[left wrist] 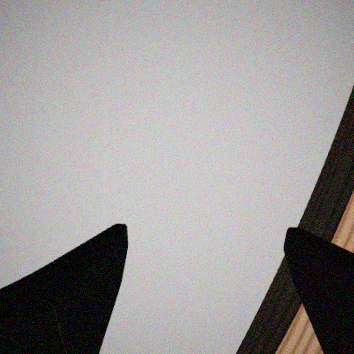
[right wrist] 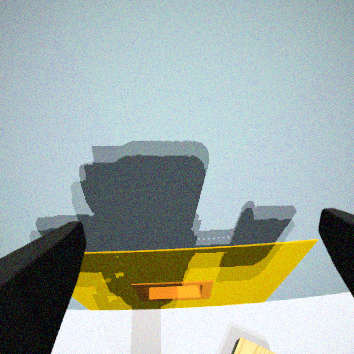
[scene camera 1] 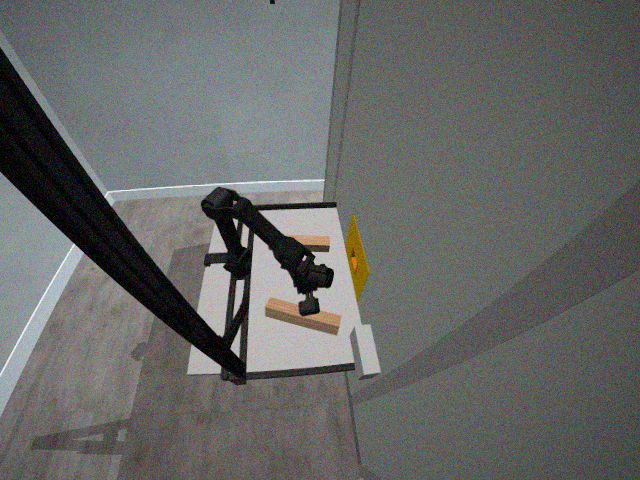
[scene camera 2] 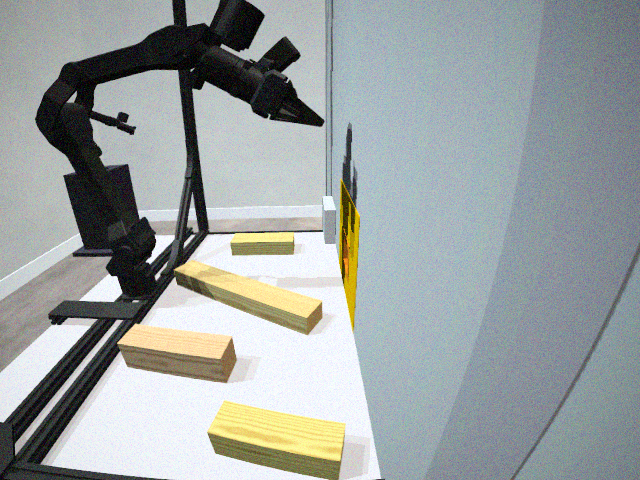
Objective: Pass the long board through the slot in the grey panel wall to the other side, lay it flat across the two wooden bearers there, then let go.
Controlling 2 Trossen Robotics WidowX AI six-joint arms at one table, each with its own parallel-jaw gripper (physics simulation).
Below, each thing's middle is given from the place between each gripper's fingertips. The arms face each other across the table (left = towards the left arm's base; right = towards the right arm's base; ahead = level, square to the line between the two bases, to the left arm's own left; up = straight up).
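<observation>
My right gripper is 34 cm past the grey block [scene camera 1: 366,362], 8 cm to the right of it and 29 cm above it. Counted from my left hand, the block is 20 cm behind, 18 cm to the right and 1 cm above. Going by its middle, the grey block is nearer to my left hand than to my right gripper.
</observation>
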